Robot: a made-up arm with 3 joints. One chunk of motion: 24 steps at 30 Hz.
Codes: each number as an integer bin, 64 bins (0 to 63) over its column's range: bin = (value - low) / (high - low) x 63, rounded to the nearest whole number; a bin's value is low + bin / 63 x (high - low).
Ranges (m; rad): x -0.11..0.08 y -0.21..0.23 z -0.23..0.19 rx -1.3..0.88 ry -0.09..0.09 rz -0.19..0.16
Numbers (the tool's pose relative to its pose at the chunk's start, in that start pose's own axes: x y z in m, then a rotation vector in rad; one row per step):
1: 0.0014 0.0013 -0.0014 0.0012 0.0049 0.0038
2: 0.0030 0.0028 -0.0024 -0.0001 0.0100 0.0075
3: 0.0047 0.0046 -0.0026 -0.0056 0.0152 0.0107
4: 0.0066 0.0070 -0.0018 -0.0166 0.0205 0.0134
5: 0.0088 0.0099 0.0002 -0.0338 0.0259 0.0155
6: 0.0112 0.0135 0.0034 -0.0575 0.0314 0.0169
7: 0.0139 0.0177 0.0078 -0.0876 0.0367 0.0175
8: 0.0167 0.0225 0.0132 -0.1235 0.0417 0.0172
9: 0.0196 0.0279 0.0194 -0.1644 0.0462 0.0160
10: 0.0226 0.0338 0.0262 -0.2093 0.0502 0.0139
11: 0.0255 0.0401 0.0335 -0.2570 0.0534 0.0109
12: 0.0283 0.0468 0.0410 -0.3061 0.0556 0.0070
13: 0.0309 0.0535 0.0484 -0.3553 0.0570 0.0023
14: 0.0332 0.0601 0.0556 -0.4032 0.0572 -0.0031
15: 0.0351 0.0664 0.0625 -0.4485 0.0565 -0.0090
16: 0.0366 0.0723 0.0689 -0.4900 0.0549 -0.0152
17: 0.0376 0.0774 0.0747 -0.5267 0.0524 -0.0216
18: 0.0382 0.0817 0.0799 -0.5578 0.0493 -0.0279
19: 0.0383 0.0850 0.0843 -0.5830 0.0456 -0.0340
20: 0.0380 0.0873 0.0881 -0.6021 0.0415 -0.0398
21: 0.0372 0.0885 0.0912 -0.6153 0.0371 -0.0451
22: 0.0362 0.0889 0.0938 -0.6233 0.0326 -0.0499
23: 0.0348 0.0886 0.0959 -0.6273 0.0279 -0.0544
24: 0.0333 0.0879 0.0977 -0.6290 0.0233 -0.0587
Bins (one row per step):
1: 37 30 34 38 33 35
2: 37 30 34 38 35 36
3: 38 31 34 37 37 36
4: 39 31 34 37 39 37
5: 39 31 35 37 41 37
6: 40 32 35 36 42 37
7: 41 33 36 35 44 37
8: 42 33 36 34 46 37
9: 43 34 37 33 48 37
10: 44 35 38 32 49 37
11: 45 36 40 30 50 36
12: 46 37 41 29 51 35
13: 47 38 42 27 51 35
14: 47 39 43 26 52 34
15: 48 40 44 25 51 33
16: 49 40 45 23 51 31
17: 49 41 46 22 50 30
18: 49 42 46 21 49 29
19: 49 42 47 21 47 28
20: 49 43 48 20 46 27
21: 49 43 48 20 44 26
22: 48 43 49 20 43 25
23: 48 43 49 19 41 24
24: 48 43 49 19 40 24

